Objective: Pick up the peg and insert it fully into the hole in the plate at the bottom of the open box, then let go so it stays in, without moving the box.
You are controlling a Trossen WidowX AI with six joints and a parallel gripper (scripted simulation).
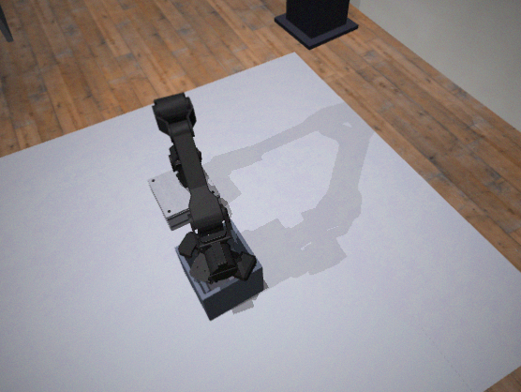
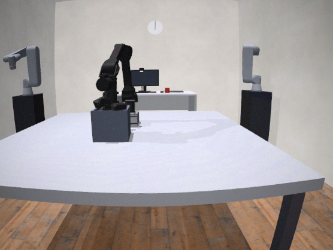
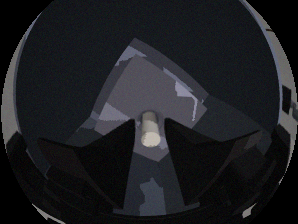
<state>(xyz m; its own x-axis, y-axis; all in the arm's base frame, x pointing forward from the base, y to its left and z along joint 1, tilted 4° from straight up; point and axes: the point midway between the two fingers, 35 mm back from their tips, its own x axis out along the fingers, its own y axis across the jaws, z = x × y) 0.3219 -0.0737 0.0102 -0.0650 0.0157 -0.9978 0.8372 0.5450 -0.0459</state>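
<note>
The pale peg lies 50 mm below my hand. From my hand the other things lie so: grey plate: 50 mm below.
</note>
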